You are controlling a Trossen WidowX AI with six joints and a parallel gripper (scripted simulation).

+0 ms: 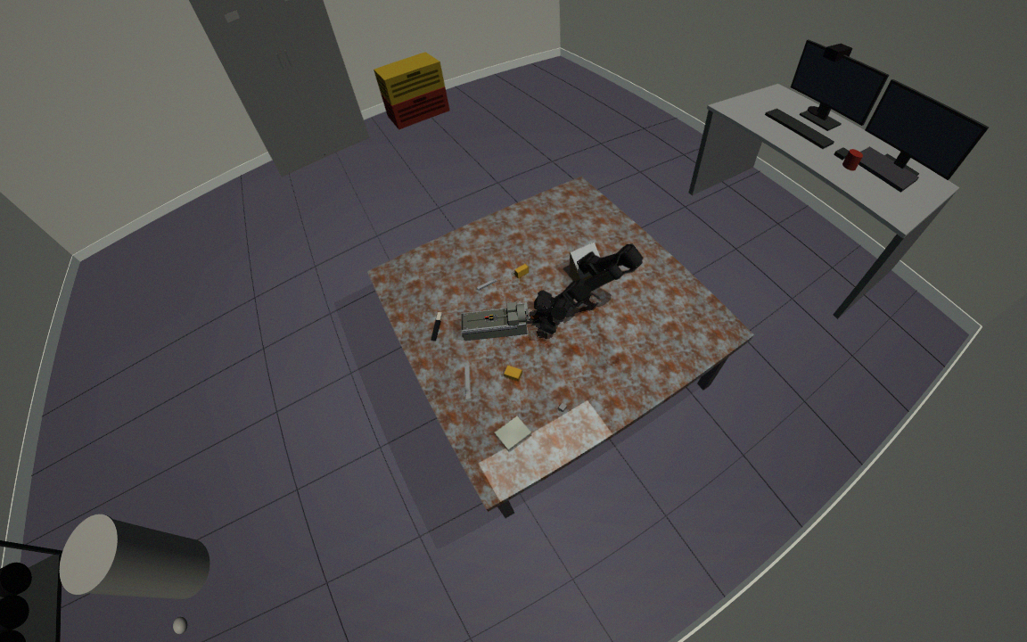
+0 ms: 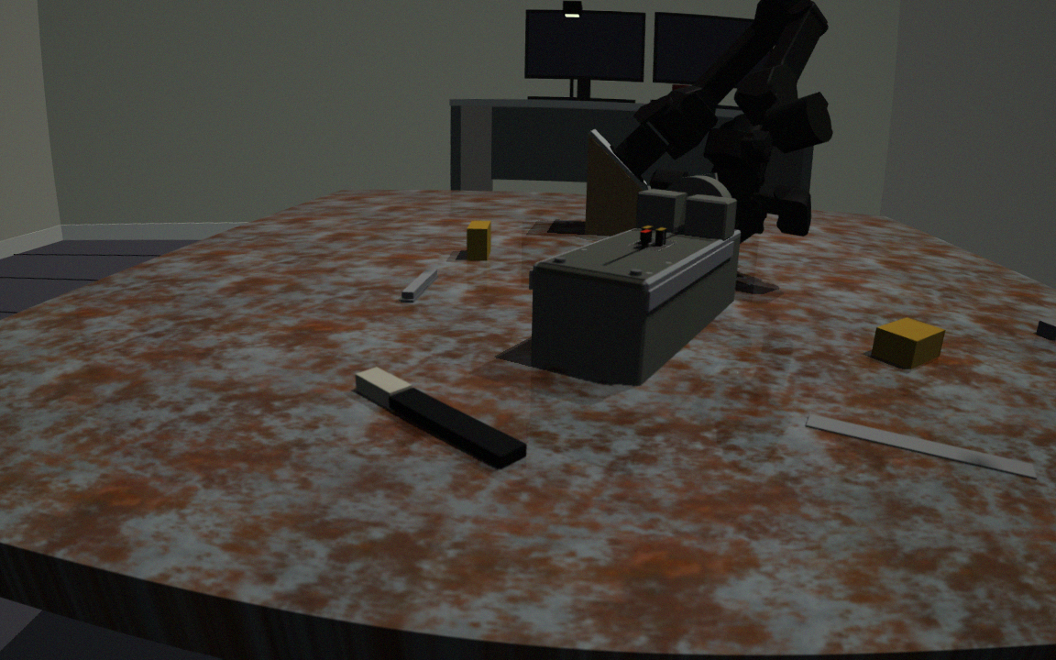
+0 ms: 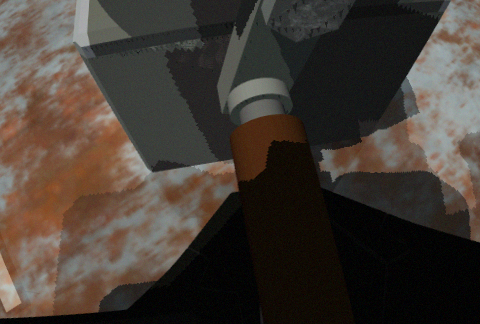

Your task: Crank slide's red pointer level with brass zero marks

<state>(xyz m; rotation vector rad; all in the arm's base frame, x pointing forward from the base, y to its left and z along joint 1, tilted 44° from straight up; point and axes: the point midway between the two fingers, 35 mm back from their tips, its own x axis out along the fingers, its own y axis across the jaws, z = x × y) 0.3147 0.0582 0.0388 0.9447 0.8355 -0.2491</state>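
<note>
The brown crank handle is 1 cm behind my gripper tip, 1 cm to the left of it and 3 cm above it. The rest, counted from my gripper tip: red pointer 16 cm ahead, 10 cm to the right, 5 cm above; small grey bar 3 cm ahead, 31 cm to the right, 3 cm below; grey strip 36 cm ahead, 6 cm to the left, 3 cm below.
</note>
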